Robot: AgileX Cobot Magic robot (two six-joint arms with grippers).
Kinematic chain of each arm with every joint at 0, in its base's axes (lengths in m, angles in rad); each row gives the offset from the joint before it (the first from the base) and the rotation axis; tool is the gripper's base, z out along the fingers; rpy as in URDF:
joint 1: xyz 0 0 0.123 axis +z
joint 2: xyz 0 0 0 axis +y
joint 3: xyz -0.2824 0 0.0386 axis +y
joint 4: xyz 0.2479 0 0.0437 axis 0.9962 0 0.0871
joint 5: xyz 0 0 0 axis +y
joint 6: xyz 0.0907 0 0.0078 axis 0.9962 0 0.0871
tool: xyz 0 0 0 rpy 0 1.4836 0
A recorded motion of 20 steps. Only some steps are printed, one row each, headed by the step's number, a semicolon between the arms.
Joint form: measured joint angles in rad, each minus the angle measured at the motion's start. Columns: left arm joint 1, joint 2, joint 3, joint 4, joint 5, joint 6; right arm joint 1, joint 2, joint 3, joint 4, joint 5, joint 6.
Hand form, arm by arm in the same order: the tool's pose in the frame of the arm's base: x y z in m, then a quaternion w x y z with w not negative. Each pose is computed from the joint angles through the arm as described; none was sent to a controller.
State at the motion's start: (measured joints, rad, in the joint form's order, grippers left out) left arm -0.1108 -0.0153 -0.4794 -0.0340 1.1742 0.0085; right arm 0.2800 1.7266 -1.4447 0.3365 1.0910 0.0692
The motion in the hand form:
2: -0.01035 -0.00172 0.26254 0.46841 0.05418 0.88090 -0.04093; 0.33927 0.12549 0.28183 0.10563 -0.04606 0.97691 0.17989
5: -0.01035 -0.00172 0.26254 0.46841 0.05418 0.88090 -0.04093; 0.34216 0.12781 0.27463 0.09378 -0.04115 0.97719 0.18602
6: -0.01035 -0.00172 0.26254 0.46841 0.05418 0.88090 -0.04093; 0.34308 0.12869 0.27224 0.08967 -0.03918 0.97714 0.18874
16: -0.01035 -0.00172 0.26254 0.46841 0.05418 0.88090 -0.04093; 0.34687 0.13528 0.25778 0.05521 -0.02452 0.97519 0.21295
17: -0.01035 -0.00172 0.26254 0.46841 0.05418 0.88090 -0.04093; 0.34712 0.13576 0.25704 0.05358 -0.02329 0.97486 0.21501
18: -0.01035 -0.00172 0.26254 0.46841 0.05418 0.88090 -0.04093; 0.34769 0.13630 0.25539 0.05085 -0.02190 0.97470 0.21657
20: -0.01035 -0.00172 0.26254 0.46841 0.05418 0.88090 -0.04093; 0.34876 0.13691 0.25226 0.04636 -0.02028 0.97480 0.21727
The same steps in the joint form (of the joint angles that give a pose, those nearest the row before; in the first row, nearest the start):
2: 0.0000 0.0000 0.0000 0.0000 0.0000 0.0000; 0.0000 0.0121 0.0000 0.0026 -0.0023 0.0000
5: 0.0000 0.0000 0.0000 0.0000 0.0000 0.0000; 0.0000 0.0333 0.0000 0.0214 -0.0023 0.0000
6: 0.0000 0.0000 0.0000 0.0000 0.0000 0.0000; 0.0000 0.0405 0.0000 0.0293 -0.0023 0.0000
16: 0.0000 0.0000 0.0000 0.0000 0.0000 0.0000; 0.0000 0.0847 0.0000 0.0967 0.0131 -0.0002
17: 0.0000 0.0000 0.0000 0.0000 0.0000 0.0000; 0.0000 0.0871 0.0000 0.1020 0.0131 -0.0002
18: 0.0000 0.0000 0.0000 0.0000 0.0000 0.0000; 0.0000 0.0920 0.0000 0.1069 0.0131 -0.0002
20: 0.0000 0.0000 0.0000 0.0000 0.0000 0.0000; 0.0000 0.1008 0.0000 0.1109 0.0131 -0.0003

